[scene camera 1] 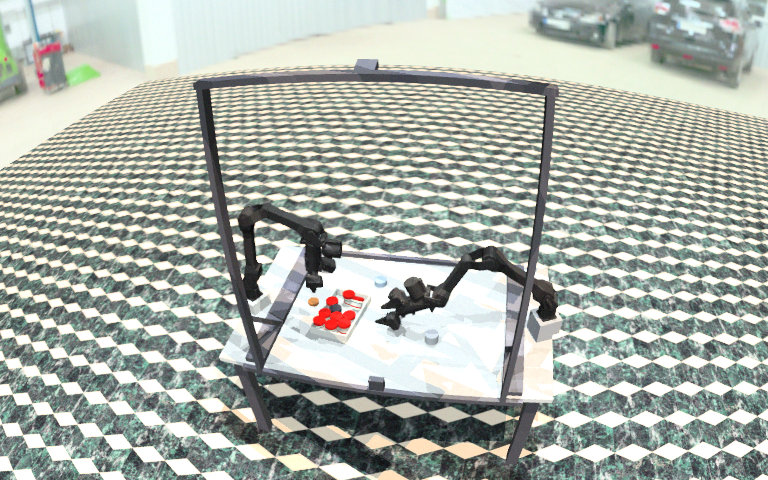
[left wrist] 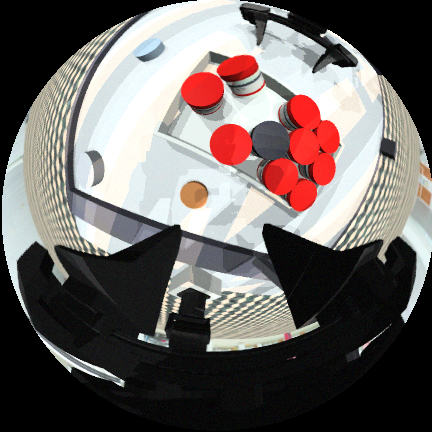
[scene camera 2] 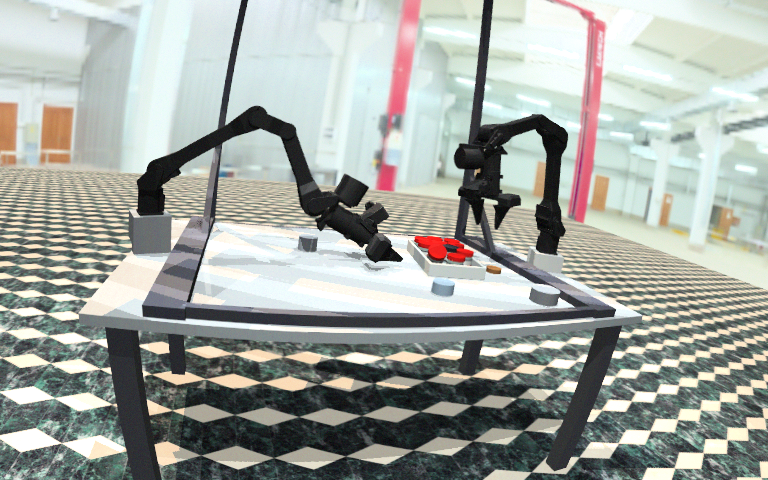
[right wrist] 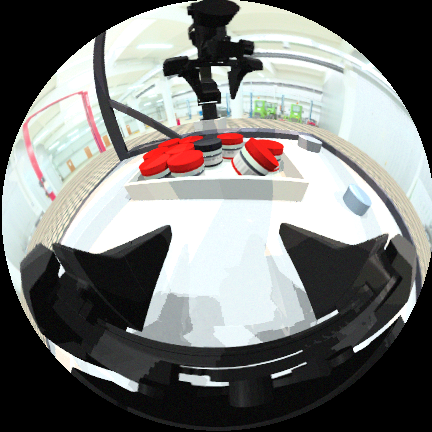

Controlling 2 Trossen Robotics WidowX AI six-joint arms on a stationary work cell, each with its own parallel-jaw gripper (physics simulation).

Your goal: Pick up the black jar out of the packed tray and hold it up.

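Seen in the pictures: left gripper, fingertip midpoint: (left wrist: 222, 229) (scene camera 2: 486, 226) (right wrist: 217, 100); right gripper, fingertip midpoint: (scene camera 1: 377, 314) (left wrist: 286, 56) (scene camera 2: 396, 253) (right wrist: 226, 229); left arm's base at its link origin: (scene camera 1: 253, 294) (left wrist: 193, 295) (scene camera 2: 546, 251) (right wrist: 209, 118); right arm's base at its link origin: (scene camera 1: 546, 314) (scene camera 2: 149, 212).
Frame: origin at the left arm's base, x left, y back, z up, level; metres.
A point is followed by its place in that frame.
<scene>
The black jar (scene camera 1: 335, 308) @[z -0.003, x 0.135, y -0.325 m] (scene camera 2: 451, 247) @[z -0.003, x 0.149, y -0.322 m] (left wrist: 270, 140) @[z -0.003, x 0.138, y -0.321 m] (right wrist: 209, 146) @[z -0.006, x 0.151, y -0.342 m] stands upright in the pale tray (scene camera 2: 453, 271) @[z -0.034, x 0.275, y -0.317 m] (left wrist: 172, 137) @[z -0.020, x 0.225, y -0.245 m] (right wrist: 217, 190) @[z -0.037, x 0.185, y -0.405 m], with red-lidded jars close on several sides. In the left wrist view, bare tray floor shows above it. One red-lidded jar (scene camera 2: 436, 252) @[z -0.003, x 0.238, y -0.364 m] (left wrist: 241, 75) @[z 0.008, x 0.212, y -0.349 m] (right wrist: 256, 159) @[z -0.002, x 0.224, y -0.385 m] is tilted near another red-lidded jar (left wrist: 202, 90) @[z -0.003, x 0.231, y -0.310 m]. My left gripper (scene camera 1: 313, 289) @[z 0.064, x 0.128, y -0.232 m] (scene camera 2: 488, 225) @[z 0.064, x 0.128, y -0.232 m] (left wrist: 222, 229) @[z 0.064, x 0.128, y -0.232 m] is open and empty, above and to the side of the tray. My right gripper (scene camera 1: 380, 314) @[z -0.026, x 0.215, y -0.462 m] (scene camera 2: 400, 259) @[z -0.026, x 0.215, y -0.462 m] (left wrist: 286, 56) @[z -0.026, x 0.215, y -0.462 m] (right wrist: 226, 229) @[z -0.026, x 0.215, y -0.462 m] is open and empty, low beside the tray.
An orange disc (scene camera 1: 313, 301) @[z -0.039, x 0.148, y -0.198 m] (scene camera 2: 493, 269) @[z -0.040, x 0.172, y -0.199 m] (left wrist: 194, 194) @[z -0.039, x 0.152, y -0.197 m] lies beside the tray. A light blue cylinder (scene camera 1: 380, 280) @[z -0.028, x 0.393, y -0.348 m] (scene camera 2: 442, 286) @[z -0.031, x 0.424, y -0.348 m] (left wrist: 150, 49) @[z -0.028, x 0.379, y -0.340 m] (right wrist: 357, 200) @[z -0.031, x 0.383, y -0.364 m] and two grey cylinders (scene camera 2: 307, 243) @[z -0.029, x 0.248, y -0.686 m] (scene camera 2: 544, 294) @[z -0.025, x 0.396, y -0.106 m] stand on the table. A dark frame (scene camera 2: 368, 314) @[z -0.032, x 0.644, y -0.475 m] borders the table.
</scene>
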